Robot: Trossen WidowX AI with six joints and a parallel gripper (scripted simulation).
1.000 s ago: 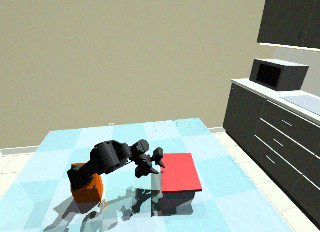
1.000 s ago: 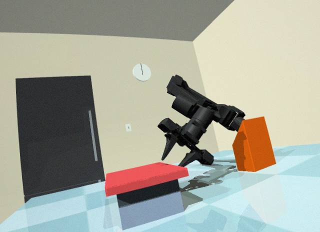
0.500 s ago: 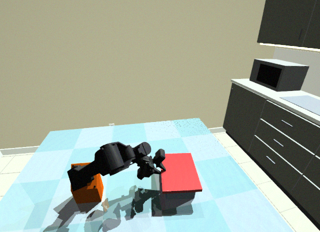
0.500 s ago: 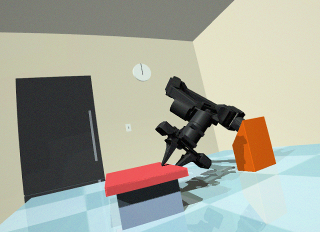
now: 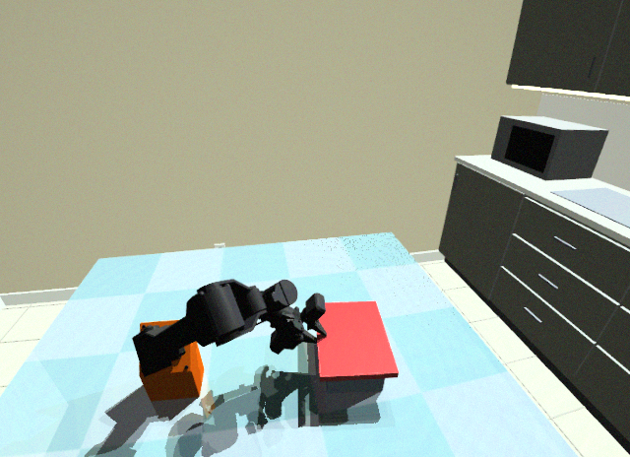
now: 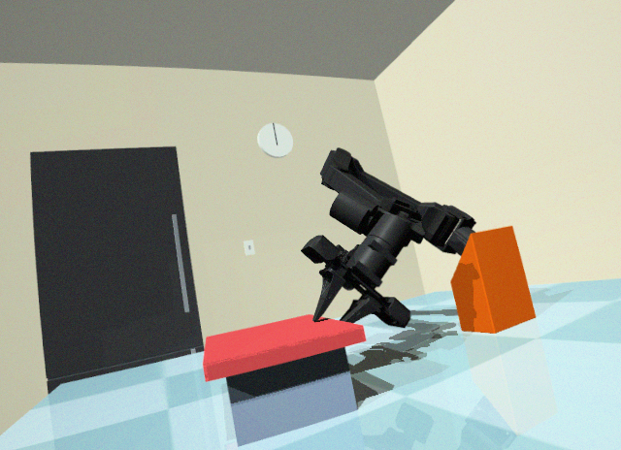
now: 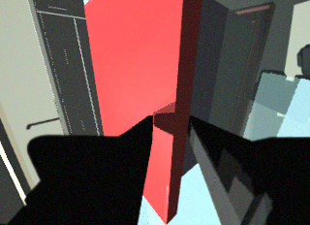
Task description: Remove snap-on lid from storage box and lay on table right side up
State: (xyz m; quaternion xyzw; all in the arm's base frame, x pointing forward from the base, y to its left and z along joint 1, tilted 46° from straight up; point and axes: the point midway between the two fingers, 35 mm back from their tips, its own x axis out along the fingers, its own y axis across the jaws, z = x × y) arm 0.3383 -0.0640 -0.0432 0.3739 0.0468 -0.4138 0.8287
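Right now my gripper tip is 7 cm short of the red lid, 2 cm to the left of it and 1 cm below it. Round my gripper tip: storage box 7 cm ahead, 2 cm to the right, 4 cm below.
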